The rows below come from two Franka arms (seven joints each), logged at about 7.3 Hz.
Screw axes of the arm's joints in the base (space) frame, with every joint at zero. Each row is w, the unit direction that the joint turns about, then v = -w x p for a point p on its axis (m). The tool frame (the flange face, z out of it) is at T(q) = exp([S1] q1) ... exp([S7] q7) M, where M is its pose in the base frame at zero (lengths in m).
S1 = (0, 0, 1, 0, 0, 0)
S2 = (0, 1, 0, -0.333, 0, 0)
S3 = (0, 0, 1, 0, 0, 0)
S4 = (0, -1, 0, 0.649, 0, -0.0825)
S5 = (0, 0, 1, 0, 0, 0)
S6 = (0, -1, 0, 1.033, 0, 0)
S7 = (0, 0, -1, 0, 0.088, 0)
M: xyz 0.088 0 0.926 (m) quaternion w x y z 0 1 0 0
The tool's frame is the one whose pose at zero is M.
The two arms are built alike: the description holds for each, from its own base.
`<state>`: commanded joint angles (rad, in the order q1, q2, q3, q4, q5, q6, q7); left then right.
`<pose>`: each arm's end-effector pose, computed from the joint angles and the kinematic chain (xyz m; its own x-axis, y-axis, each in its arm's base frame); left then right.
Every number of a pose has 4 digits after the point.
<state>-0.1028 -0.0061 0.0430 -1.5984 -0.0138 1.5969 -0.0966 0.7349 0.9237 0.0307 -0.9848 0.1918 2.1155 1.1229</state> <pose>0.5537 -0.0345 0.6171 0.9993 0.0371 0.0032 0.0371 -0.9992 0.0144 0.5772 0.5538 0.3229 0.8997 -0.4249 -0.0996 -0.4356 -0.8607 -0.2634</pose>
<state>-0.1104 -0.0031 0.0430 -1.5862 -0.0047 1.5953 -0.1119 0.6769 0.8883 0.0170 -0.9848 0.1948 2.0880 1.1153</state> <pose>0.5545 -0.0379 0.6211 0.9989 0.0446 0.0116 0.0445 -0.9990 0.0062 0.6103 0.5134 0.3480 0.8764 -0.4734 -0.0882 -0.4785 -0.8357 -0.2694</pose>
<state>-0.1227 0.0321 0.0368 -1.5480 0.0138 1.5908 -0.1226 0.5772 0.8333 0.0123 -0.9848 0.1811 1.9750 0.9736</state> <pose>0.5645 -0.0475 0.6191 0.9993 0.0364 0.0125 0.0365 -0.9992 -0.0136 0.6488 0.4434 0.3796 0.9030 -0.4244 -0.0678 -0.4281 -0.8748 -0.2268</pose>
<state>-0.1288 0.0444 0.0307 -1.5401 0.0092 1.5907 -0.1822 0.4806 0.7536 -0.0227 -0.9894 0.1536 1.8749 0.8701</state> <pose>0.5675 -0.0553 0.6158 0.9965 0.0838 0.0080 0.0838 -0.9964 -0.0093 0.6830 0.3565 0.4288 0.9048 -0.4254 -0.0204 -0.4215 -0.8876 -0.1858</pose>
